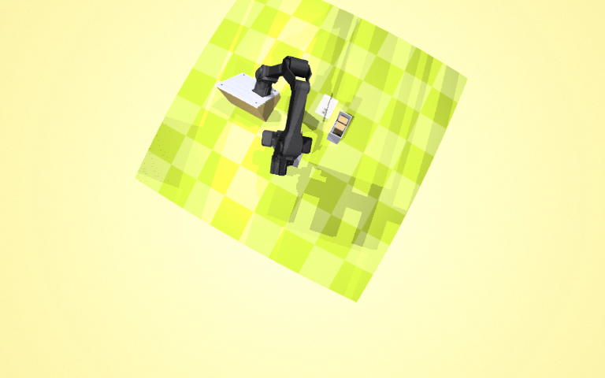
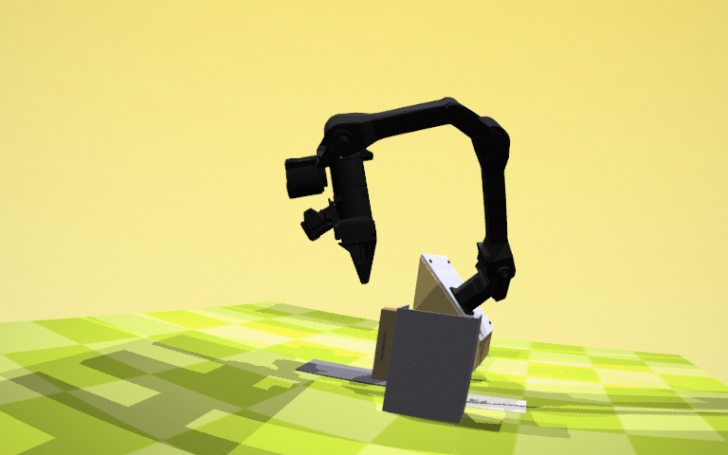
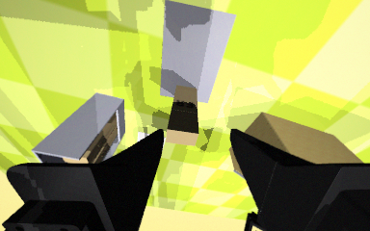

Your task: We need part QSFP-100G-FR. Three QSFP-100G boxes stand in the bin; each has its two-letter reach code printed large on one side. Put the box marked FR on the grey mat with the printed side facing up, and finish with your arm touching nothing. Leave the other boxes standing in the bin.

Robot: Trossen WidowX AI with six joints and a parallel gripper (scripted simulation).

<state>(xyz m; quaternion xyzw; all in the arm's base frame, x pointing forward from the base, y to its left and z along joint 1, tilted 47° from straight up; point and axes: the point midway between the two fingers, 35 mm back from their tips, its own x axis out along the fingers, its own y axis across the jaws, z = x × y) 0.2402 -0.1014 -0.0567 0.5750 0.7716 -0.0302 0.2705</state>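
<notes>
Right now my gripper tip is 1 cm short of the grey mat, 1 cm to the left of it and 16 cm above it. From my gripper tip the other things lie so: thin white slab (2 cm ahead, 25 cm to the left, 16 cm below).
</notes>
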